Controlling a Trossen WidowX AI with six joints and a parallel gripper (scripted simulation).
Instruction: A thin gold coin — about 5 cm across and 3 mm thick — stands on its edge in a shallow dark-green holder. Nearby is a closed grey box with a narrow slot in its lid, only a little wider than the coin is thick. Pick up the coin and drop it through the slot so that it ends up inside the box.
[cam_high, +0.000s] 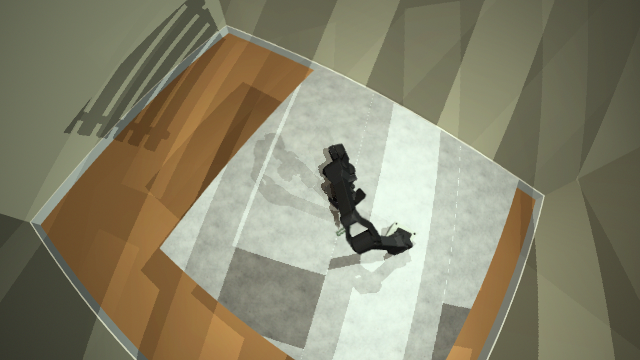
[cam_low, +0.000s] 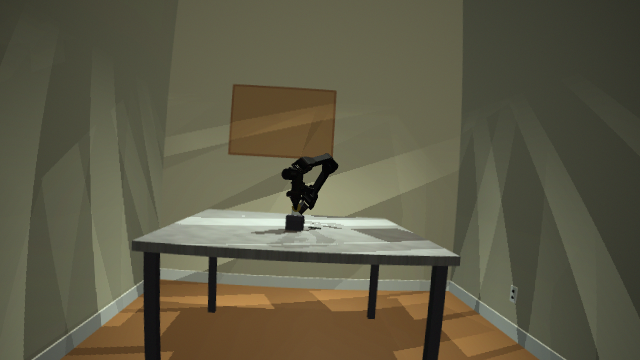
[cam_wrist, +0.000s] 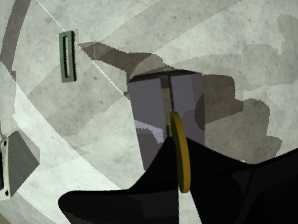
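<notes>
My gripper tip is 1 cm below the gold coin.
</notes>
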